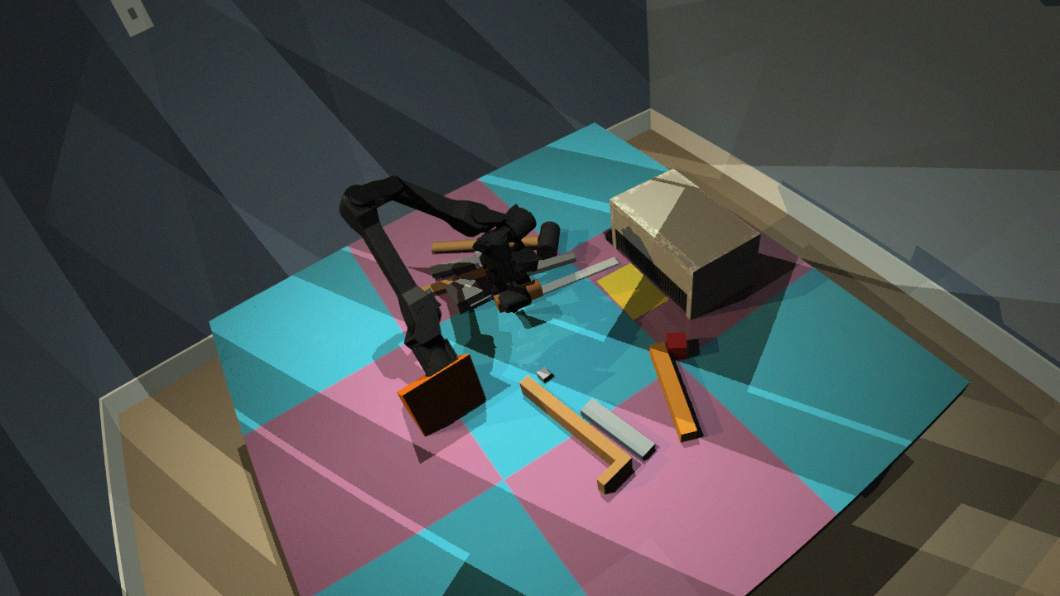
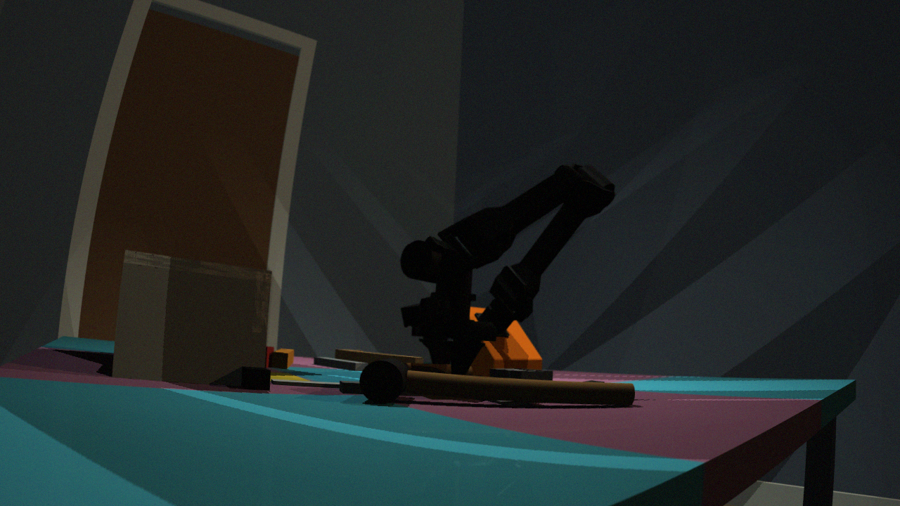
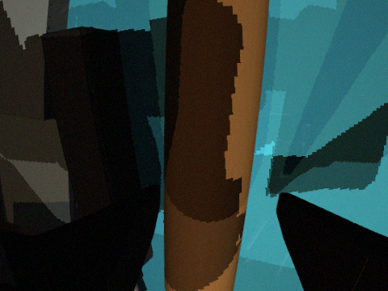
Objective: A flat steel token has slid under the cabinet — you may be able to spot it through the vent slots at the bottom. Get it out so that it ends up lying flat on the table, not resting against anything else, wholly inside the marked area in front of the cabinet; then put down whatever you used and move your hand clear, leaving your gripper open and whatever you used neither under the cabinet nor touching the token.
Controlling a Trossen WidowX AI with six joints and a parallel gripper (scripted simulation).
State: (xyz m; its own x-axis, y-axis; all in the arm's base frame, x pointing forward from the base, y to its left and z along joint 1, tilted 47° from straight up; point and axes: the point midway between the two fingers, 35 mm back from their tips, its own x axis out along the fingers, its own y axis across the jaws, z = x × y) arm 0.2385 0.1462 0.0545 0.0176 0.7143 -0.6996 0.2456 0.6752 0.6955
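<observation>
The screwdriver is 10 mm behind my gripper tip and 50 mm to the left of it. Round my gripper tip: long wooden stick: 30 mm behind, 140 mm to the left; then small grey cube: 60 mm behind, 210 mm to the right; then grey block: 70 mm behind, 90 mm to the left, 10 mm above.
</observation>
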